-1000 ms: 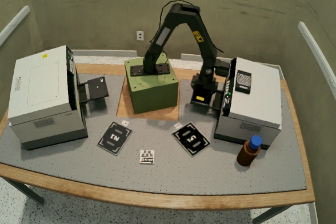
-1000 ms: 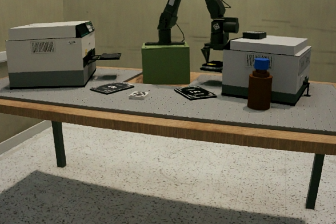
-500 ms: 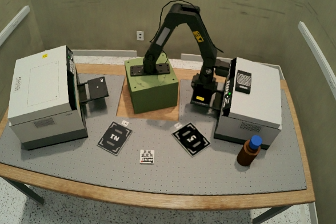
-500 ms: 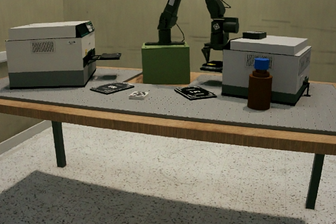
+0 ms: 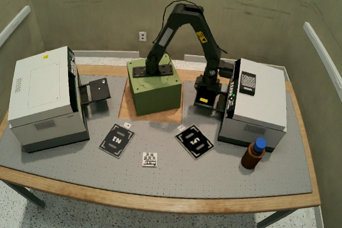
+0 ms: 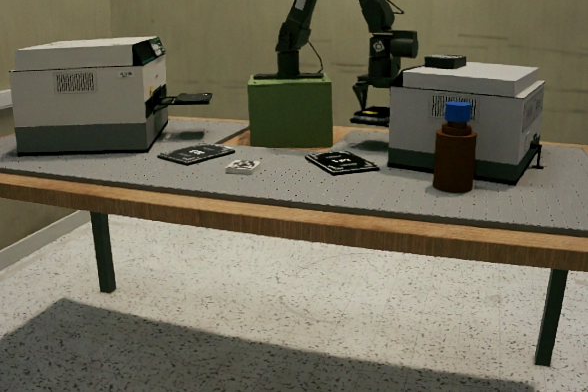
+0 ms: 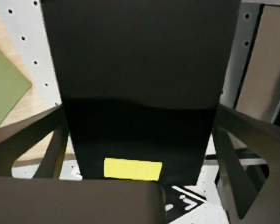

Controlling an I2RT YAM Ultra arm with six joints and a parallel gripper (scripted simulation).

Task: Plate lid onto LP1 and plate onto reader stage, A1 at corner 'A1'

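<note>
My gripper is now right at the lid. Round my hand: clear well plate 1 cm below.
</note>
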